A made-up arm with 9 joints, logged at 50 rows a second.
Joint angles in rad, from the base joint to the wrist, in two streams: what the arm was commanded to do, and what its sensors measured. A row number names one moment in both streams.
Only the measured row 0 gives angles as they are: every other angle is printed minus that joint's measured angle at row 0.
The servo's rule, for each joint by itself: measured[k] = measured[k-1] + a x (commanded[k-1-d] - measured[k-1]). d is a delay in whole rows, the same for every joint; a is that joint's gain. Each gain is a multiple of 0.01, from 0.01 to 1. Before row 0 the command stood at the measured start. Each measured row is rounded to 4 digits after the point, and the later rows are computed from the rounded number. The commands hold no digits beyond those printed.
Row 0, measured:
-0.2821 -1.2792 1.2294 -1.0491 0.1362 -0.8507 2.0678 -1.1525 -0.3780
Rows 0 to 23, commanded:
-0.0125 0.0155 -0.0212 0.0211 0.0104 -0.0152 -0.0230 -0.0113 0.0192
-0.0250 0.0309 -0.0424 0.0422 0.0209 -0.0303 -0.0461 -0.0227 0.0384
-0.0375 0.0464 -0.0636 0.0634 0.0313 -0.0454 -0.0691 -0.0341 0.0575
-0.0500 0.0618 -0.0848 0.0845 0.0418 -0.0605 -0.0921 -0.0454 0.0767
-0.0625 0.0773 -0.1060 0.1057 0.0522 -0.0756 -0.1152 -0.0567 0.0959
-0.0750 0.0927 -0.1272 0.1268 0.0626 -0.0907 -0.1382 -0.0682 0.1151
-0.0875 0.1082 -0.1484 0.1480 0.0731 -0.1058 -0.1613 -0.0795 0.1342
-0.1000 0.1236 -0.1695 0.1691 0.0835 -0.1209 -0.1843 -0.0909 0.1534
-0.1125 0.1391 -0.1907 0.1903 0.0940 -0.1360 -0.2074 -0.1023 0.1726
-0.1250 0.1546 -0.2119 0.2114 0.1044 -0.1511 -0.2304 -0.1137 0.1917
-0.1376 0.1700 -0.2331 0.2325 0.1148 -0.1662 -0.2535 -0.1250 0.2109
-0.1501 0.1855 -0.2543 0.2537 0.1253 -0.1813 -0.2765 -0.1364 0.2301
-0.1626 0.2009 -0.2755 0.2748 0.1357 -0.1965 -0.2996 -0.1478 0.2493
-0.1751 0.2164 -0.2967 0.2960 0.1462 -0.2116 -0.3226 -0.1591 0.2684
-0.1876 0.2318 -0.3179 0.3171 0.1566 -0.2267 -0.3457 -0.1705 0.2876
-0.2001 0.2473 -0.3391 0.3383 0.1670 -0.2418 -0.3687 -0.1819 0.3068
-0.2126 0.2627 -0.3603 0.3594 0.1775 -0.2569 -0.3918 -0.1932 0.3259
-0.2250 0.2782 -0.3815 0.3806 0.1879 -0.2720 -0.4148 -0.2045 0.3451
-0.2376 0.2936 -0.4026 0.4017 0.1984 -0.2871 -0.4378 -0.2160 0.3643
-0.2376 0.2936 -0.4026 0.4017 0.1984 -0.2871 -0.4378 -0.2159 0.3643
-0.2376 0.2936 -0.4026 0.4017 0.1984 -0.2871 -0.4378 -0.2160 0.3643
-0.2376 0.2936 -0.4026 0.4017 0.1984 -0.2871 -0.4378 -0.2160 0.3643
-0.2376 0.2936 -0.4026 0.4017 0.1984 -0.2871 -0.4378 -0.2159 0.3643
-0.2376 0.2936 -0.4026 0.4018 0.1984 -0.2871 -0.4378 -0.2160 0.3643
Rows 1 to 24, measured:
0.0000 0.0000 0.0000 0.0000 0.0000 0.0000 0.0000 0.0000 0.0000
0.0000 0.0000 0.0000 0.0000 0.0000 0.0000 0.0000 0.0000 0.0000
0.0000 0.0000 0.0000 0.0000 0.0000 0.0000 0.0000 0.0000 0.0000
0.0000 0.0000 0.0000 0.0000 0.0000 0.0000 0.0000 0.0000 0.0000
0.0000 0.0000 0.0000 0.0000 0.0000 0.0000 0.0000 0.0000 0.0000
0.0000 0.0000 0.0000 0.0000 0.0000 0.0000 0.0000 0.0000 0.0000
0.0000 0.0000 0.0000 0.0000 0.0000 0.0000 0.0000 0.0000 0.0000
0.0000 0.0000 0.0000 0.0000 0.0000 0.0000 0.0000 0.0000 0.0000
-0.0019 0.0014 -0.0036 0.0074 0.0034 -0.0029 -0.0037 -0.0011 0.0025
-0.0054 0.0041 -0.0102 0.0196 0.0092 -0.0081 -0.0105 -0.0033 0.0072
-0.0102 0.0079 -0.0193 0.0349 0.0165 -0.0152 -0.0199 -0.0064 0.0137
-0.0162 0.0128 -0.0304 0.0523 0.0248 -0.0238 -0.0315 -0.0103 0.0219
-0.0231 0.0186 -0.0433 0.0710 0.0338 -0.0336 -0.0449 -0.0149 0.0315
-0.0309 0.0253 -0.0576 0.0905 0.0433 -0.0444 -0.0598 -0.0202 0.0424
-0.0394 0.0328 -0.0730 0.1106 0.0531 -0.0561 -0.0760 -0.0261 0.0543
-0.0485 0.0410 -0.0894 0.1311 0.0631 -0.0684 -0.0933 -0.0326 0.0672
-0.0581 0.0498 -0.1066 0.1518 0.0733 -0.0812 -0.1116 -0.0396 0.0809
-0.0681 0.0592 -0.1245 0.1727 0.0836 -0.0945 -0.1306 -0.0470 0.0953
-0.0785 0.0692 -0.1430 0.1936 0.0939 -0.1081 -0.1503 -0.0548 0.1103
-0.0892 0.0797 -0.1619 0.2146 0.1043 -0.1220 -0.1705 -0.0630 0.1259
-0.1002 0.0906 -0.1812 0.2357 0.1147 -0.1362 -0.1912 -0.0715 0.1419
-0.1114 0.1019 -0.2008 0.2568 0.1251 -0.1505 -0.2122 -0.0803 0.1583
-0.1228 0.1136 -0.2207 0.2779 0.1355 -0.1650 -0.2336 -0.0893 0.1751
-0.1344 0.1256 -0.2408 0.2990 0.1459 -0.1796 -0.2552 -0.0986 0.1922
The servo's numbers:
d 8
a 0.15 0.09 0.17 0.35 0.33 0.19 0.16 0.10 0.13

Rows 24 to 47, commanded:
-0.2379 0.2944 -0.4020 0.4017 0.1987 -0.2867 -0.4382 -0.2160 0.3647
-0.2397 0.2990 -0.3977 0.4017 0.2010 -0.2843 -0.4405 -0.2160 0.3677
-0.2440 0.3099 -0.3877 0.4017 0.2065 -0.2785 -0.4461 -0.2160 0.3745
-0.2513 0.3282 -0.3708 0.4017 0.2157 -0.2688 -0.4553 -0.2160 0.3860
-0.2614 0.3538 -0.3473 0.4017 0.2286 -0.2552 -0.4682 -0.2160 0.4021
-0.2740 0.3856 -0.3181 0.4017 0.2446 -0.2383 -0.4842 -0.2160 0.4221
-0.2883 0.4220 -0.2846 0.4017 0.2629 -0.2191 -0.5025 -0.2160 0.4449
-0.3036 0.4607 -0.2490 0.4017 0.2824 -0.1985 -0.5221 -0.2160 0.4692
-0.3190 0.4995 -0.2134 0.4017 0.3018 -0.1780 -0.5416 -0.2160 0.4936
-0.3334 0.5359 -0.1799 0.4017 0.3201 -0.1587 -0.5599 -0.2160 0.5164
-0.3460 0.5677 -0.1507 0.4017 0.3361 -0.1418 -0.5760 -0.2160 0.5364
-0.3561 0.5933 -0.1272 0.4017 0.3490 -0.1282 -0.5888 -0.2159 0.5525
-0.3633 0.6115 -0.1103 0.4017 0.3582 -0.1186 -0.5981 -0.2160 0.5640
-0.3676 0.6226 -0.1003 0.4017 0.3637 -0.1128 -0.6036 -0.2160 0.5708
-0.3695 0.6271 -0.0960 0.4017 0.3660 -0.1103 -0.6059 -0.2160 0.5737
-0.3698 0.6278 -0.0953 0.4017 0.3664 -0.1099 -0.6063 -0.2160 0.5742
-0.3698 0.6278 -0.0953 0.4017 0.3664 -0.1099 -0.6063 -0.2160 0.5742
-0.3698 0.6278 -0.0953 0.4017 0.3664 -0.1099 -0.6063 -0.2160 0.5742
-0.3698 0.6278 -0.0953 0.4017 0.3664 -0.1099 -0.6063 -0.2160 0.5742
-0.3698 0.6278 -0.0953 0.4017 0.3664 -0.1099 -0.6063 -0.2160 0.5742
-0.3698 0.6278 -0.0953 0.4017 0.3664 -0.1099 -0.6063 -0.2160 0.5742
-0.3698 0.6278 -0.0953 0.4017 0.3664 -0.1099 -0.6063 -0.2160 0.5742
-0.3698 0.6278 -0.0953 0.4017 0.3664 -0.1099 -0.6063 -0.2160 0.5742
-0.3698 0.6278 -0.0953 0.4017 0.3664 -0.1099 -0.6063 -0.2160 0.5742
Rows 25 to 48, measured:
-0.1461 0.1379 -0.2611 0.3201 0.1563 -0.1943 -0.2771 -0.1081 0.2096
-0.1579 0.1505 -0.2816 0.3413 0.1667 -0.2091 -0.2991 -0.1177 0.2272
-0.1699 0.1634 -0.3022 0.3624 0.1772 -0.2239 -0.3213 -0.1275 0.2450
-0.1801 0.1751 -0.3193 0.3762 0.1842 -0.2359 -0.3399 -0.1363 0.2605
-0.1887 0.1858 -0.3335 0.3851 0.1889 -0.2456 -0.3556 -0.1443 0.2740
-0.1960 0.1955 -0.3452 0.3909 0.1920 -0.2535 -0.3688 -0.1515 0.2857
-0.2022 0.2043 -0.3550 0.3947 0.1941 -0.2599 -0.3798 -0.1579 0.2959
-0.2075 0.2123 -0.3631 0.3972 0.1955 -0.2651 -0.3891 -0.1637 0.3048
-0.2121 0.2197 -0.3697 0.3988 0.1966 -0.2692 -0.3970 -0.1689 0.3126
-0.2162 0.2268 -0.3745 0.3998 0.1981 -0.2721 -0.4040 -0.1736 0.3198
-0.2204 0.2343 -0.3767 0.4005 0.2009 -0.2733 -0.4107 -0.1778 0.3269
-0.2250 0.2428 -0.3757 0.4009 0.2058 -0.2724 -0.4178 -0.1816 0.3346
-0.2305 0.2528 -0.3709 0.4012 0.2133 -0.2691 -0.4259 -0.1850 0.3434
-0.2370 0.2648 -0.3619 0.4014 0.2236 -0.2632 -0.4352 -0.1881 0.3536
-0.2447 0.2789 -0.3488 0.4015 0.2366 -0.2548 -0.4460 -0.1909 0.3655
-0.2535 0.2953 -0.3318 0.4016 0.2517 -0.2441 -0.4582 -0.1934 0.3790
-0.2633 0.3137 -0.3117 0.4016 0.2682 -0.2315 -0.4715 -0.1957 0.3939
-0.2738 0.3337 -0.2893 0.4016 0.2853 -0.2177 -0.4856 -0.1977 0.4098
-0.2846 0.3548 -0.2657 0.4016 0.3021 -0.2033 -0.5001 -0.1995 0.4263
-0.2953 0.3763 -0.2422 0.4016 0.3176 -0.1890 -0.5143 -0.2011 0.4427
-0.3055 0.3975 -0.2198 0.4016 0.3310 -0.1756 -0.5277 -0.2026 0.4585
-0.3148 0.4178 -0.1995 0.4016 0.3418 -0.1637 -0.5398 -0.2039 0.4731
-0.3230 0.4366 -0.1819 0.4016 0.3498 -0.1536 -0.5504 -0.2051 0.4862
-0.3300 0.4538 -0.1672 0.4016 0.3553 -0.1453 -0.5593 -0.2062 0.4976

